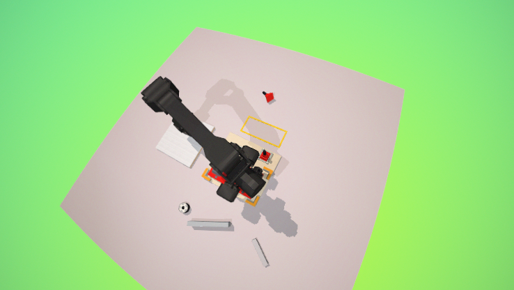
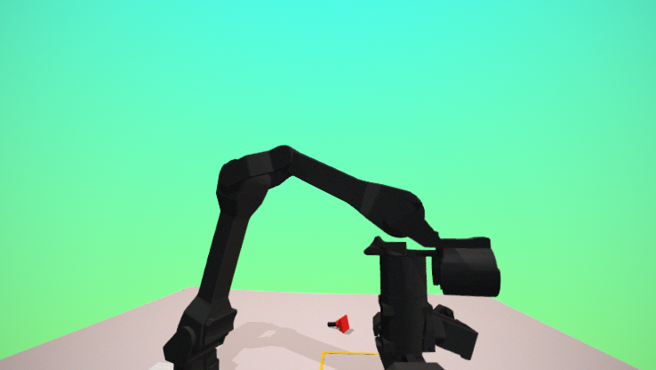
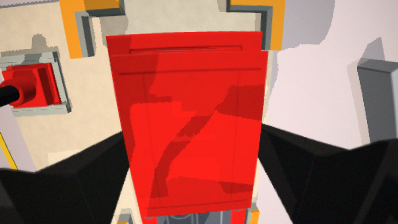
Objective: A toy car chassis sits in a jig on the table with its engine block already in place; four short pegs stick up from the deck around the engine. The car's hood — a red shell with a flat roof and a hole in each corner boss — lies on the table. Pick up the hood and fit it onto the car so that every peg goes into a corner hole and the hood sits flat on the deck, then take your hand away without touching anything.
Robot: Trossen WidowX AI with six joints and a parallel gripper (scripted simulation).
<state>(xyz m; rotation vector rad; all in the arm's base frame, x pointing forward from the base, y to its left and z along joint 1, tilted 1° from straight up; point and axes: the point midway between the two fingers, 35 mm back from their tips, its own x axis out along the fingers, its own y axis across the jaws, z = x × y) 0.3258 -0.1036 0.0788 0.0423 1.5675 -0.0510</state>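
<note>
Now: gripper tip 30 mm short of the grey holder, 120 mm to the right of it and 20 mm above it. The rest, counted from my gripper tip: red hood (10 mm above); grey twin bar (50 mm behind, 210 mm to the right, 40 mm below).
</note>
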